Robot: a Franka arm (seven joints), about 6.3 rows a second.
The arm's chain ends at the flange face. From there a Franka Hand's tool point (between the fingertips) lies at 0.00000 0.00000 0.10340 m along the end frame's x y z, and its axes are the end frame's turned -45 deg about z.
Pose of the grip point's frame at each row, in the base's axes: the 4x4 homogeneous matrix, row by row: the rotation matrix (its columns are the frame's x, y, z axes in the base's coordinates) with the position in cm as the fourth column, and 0 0 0 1 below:
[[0.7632 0.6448 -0.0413 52.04], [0.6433 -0.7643 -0.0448 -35.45], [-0.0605 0.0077 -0.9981 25.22], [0 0 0 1]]
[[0.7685 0.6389 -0.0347 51.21], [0.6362 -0.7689 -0.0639 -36.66], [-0.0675 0.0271 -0.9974 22.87], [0 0 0 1]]
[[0.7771 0.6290 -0.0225 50.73], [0.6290 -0.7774 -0.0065 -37.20], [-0.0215 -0.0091 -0.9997 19.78], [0 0 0 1]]
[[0.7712 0.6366 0.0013 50.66], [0.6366 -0.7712 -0.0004 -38.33], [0.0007 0.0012 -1.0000 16.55], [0 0 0 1]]
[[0.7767 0.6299 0.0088 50.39], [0.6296 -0.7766 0.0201 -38.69], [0.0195 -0.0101 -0.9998 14.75], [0 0 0 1]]
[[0.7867 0.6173 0.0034 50.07], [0.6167 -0.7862 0.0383 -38.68], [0.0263 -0.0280 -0.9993 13.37], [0 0 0 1]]
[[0.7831 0.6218 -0.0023 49.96], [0.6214 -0.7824 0.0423 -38.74], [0.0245 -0.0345 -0.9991 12.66], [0 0 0 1]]
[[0.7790 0.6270 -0.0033 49.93], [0.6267 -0.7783 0.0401 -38.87], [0.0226 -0.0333 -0.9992 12.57], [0 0 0 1]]
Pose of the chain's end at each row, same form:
[[0.9956 -0.0837 -0.0413 52.47], [-0.0856 -0.9953 -0.0448 -34.99], [-0.0373 0.0482 -0.9981 35.54], [0 0 0 1]]
[[0.9952 -0.0916 -0.0347 51.57], [-0.0938 -0.9936 -0.0639 -36.00], [-0.0286 0.0669 -0.9974 33.18], [0 0 0 1]]
[[0.9943 -0.1047 -0.0225 50.96], [-0.1049 -0.9945 -0.0065 -37.13], [-0.0216 0.0088 -0.9997 30.12], [0 0 0 1]]
[[0.9955 -0.0952 0.0013 50.65], [-0.0952 -0.9955 -0.0004 -38.33], [0.0013 0.0004 -1.0000 26.89], [0 0 0 1]]
[[0.9946 -0.1038 0.0088 50.30], [-0.1039 -0.9943 0.0201 -38.90], [0.0066 -0.0209 -0.9998 25.09], [0 0 0 1]]
[[0.9928 -0.1198 0.0034 50.03], [-0.1199 -0.9920 0.0383 -39.08], [-0.0012 -0.0384 -0.9993 23.70], [0 0 0 1]]
[[0.9934 -0.1141 -0.0023 49.98], [-0.1138 -0.9926 0.0423 -39.18], [-0.0071 -0.0417 -0.9991 22.99], [0 0 0 1]]
[[0.9942 -0.1075 -0.0033 49.96], [-0.1072 -0.9935 0.0401 -39.28], [-0.0076 -0.0395 -0.9992 22.90], [0 0 0 1]]

